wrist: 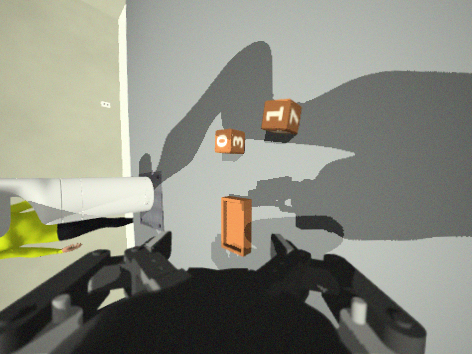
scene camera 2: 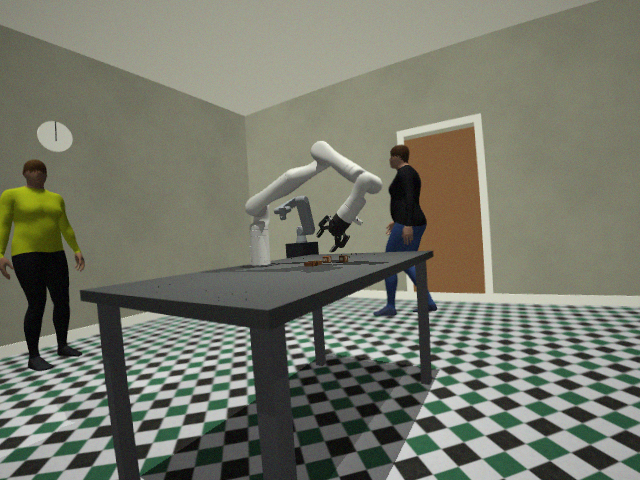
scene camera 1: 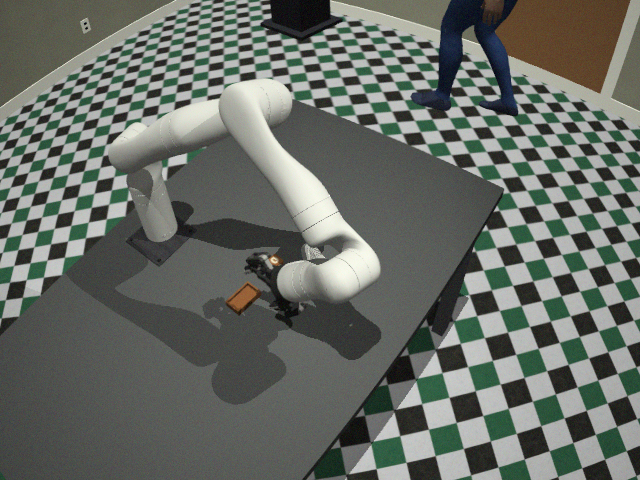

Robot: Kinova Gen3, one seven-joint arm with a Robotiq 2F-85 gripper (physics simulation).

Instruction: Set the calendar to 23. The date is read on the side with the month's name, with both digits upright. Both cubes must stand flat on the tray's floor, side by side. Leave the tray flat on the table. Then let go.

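An orange-brown cube (scene camera 1: 274, 260) (scene camera 2: 327, 259) (wrist: 230, 141) shows a white 0 on top and a 3 on one side. A second cube (scene camera 2: 343, 258) (wrist: 281, 116) shows a 1 on top and a 7 on one side; the arm hides it in scene camera 1. Both cubes are on the table, apart from each other and outside the tray. The orange tray (scene camera 1: 242, 297) (scene camera 2: 312, 263) (wrist: 236, 222) lies flat and empty. My gripper (scene camera 1: 264, 293) (scene camera 2: 326, 241) (wrist: 221, 243) is open and empty, tilted, above the table. No month name is readable.
The dark grey table (scene camera 1: 155, 387) (scene camera 2: 206, 289) carries the arm's base plate (scene camera 1: 159, 254) (wrist: 152, 220). The table's long edge is at the right in scene camera 1. A person in blue trousers (scene camera 1: 450, 51) (scene camera 2: 406, 196) and a person in yellow (scene camera 2: 36, 219) are beyond the table.
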